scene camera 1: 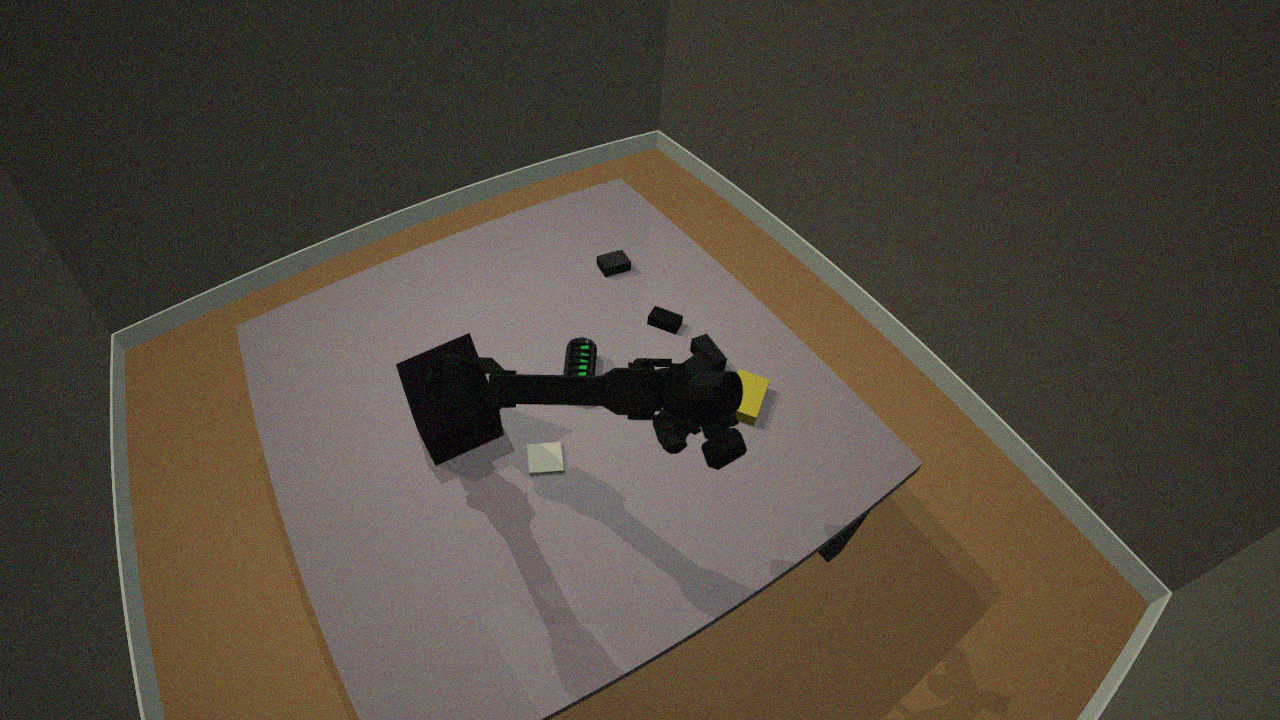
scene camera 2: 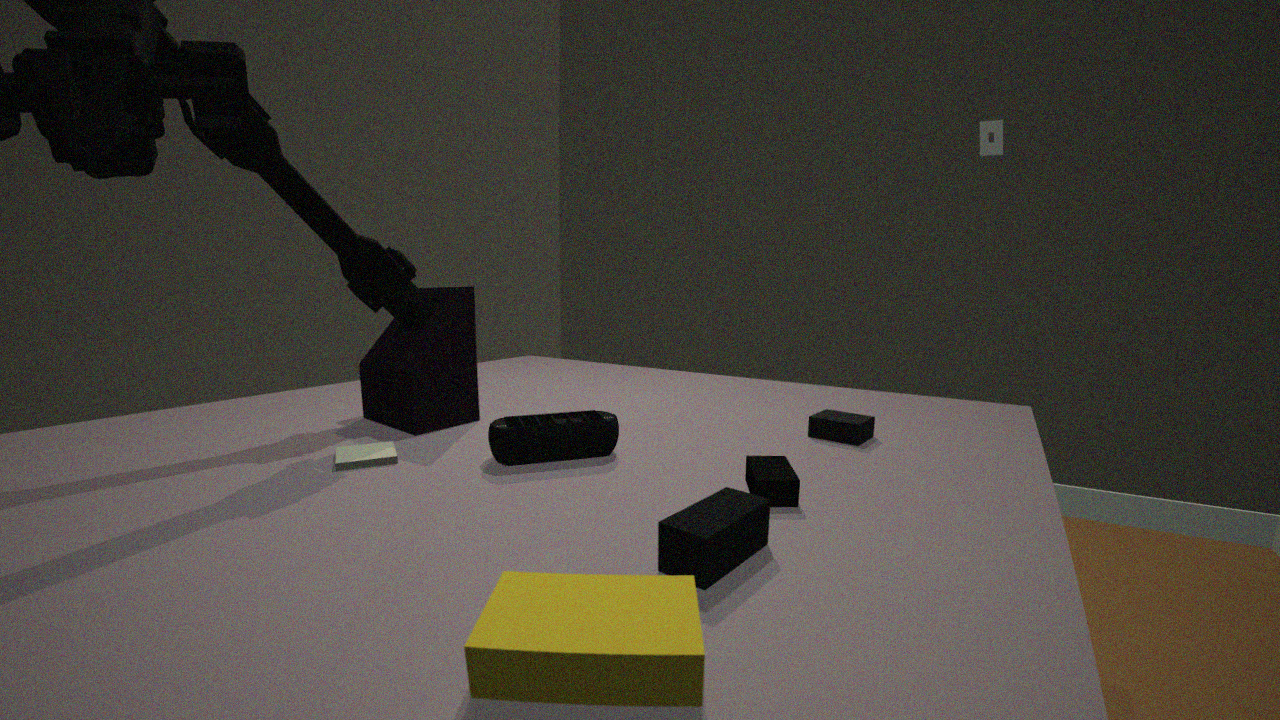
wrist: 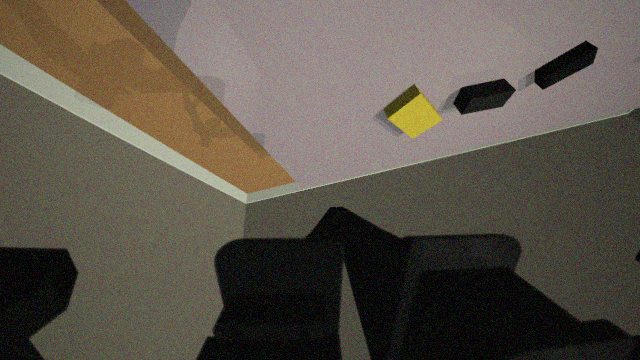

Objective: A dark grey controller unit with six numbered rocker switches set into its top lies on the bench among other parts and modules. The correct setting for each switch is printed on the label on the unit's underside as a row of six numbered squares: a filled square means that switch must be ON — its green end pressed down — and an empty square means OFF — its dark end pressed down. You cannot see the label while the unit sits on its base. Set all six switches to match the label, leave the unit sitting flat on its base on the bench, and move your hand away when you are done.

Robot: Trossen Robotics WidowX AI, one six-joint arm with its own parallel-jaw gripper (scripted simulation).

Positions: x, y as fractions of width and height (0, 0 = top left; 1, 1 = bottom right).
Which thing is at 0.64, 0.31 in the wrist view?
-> A yellow block.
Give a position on a flat white pad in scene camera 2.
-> At 0.28, 0.63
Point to a yellow block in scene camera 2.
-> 0.46, 0.89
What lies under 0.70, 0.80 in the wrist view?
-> My gripper.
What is my gripper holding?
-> Nothing.
